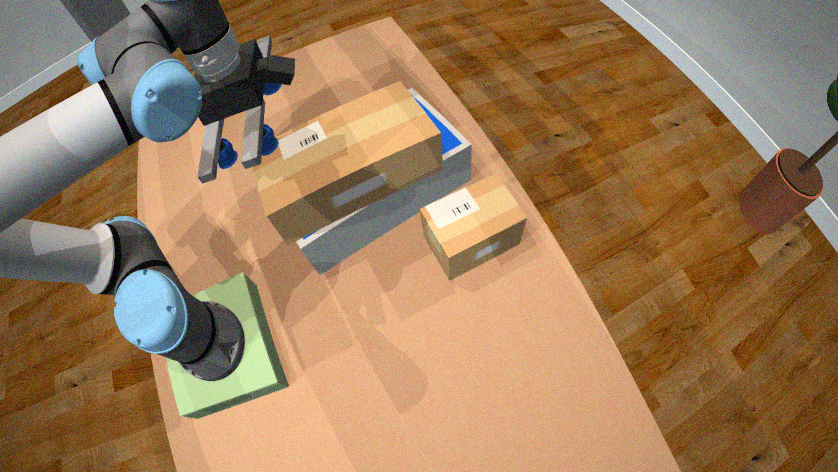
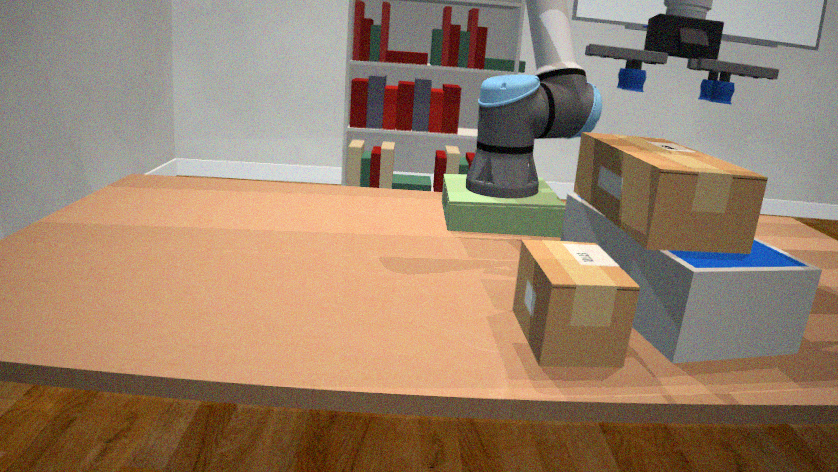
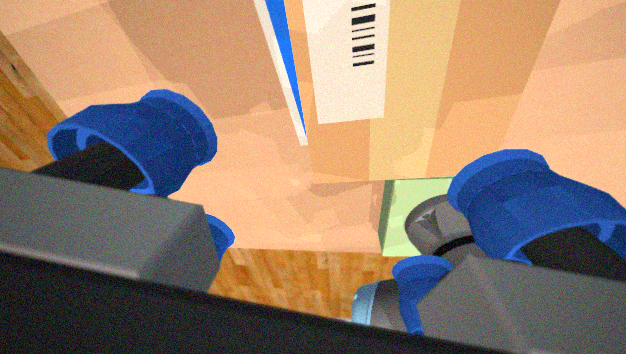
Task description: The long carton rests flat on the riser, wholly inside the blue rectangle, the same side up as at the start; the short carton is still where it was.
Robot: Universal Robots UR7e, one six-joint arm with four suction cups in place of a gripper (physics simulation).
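Frame: origin at the arm's base, x ahead, y left, z up, level; millimetres.
Where they show: hand at its tool point: (image 2: 671, 95) (image 3: 320, 214); arm's base at its link origin: (image 1: 211, 342) (image 2: 501, 188) (image 3: 442, 221).
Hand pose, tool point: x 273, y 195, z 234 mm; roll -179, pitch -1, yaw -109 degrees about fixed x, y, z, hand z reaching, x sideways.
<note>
Each offset is from my tool point to the centre of the thing. Level surfaces: height alone.
The long carton @(114 mm ahead, 66 mm right, 128 mm down) (image 1: 381, 123) (image 2: 703, 211) (image 3: 340, 150) lies label up on the grey riser @(150 mm ahead, 39 mm right, 239 mm down) (image 1: 398, 211) (image 2: 744, 310) (image 3: 274, 50). It is turned askew to the riser, and its end nearer the arm sticks out past the riser. The blue rectangle @(150 mm ahead, 39 mm right, 180 mm down) (image 1: 448, 138) (image 2: 774, 256) (image 3: 284, 40) shows past the carton's far end and as thin slivers beside it; the rest is hidden. The short carton @(263 mm ahead, 243 mm right, 248 mm down) (image 1: 475, 219) (image 2: 586, 299) stands label up on the table beside the riser. My gripper (image 1: 249, 126) (image 2: 674, 83) (image 3: 325, 215) hangs in the air above the long carton's arm-side end, apart from it, cups empty.
The arm's base stands on a green block (image 1: 263, 351) (image 2: 504, 218) (image 3: 395, 200) on the table @(300 mm down) (image 1: 498, 363) (image 2: 234, 293). A bookshelf (image 2: 345, 93) stands behind the table. A plant pot (image 1: 774, 193) stands on the floor to the right.
</note>
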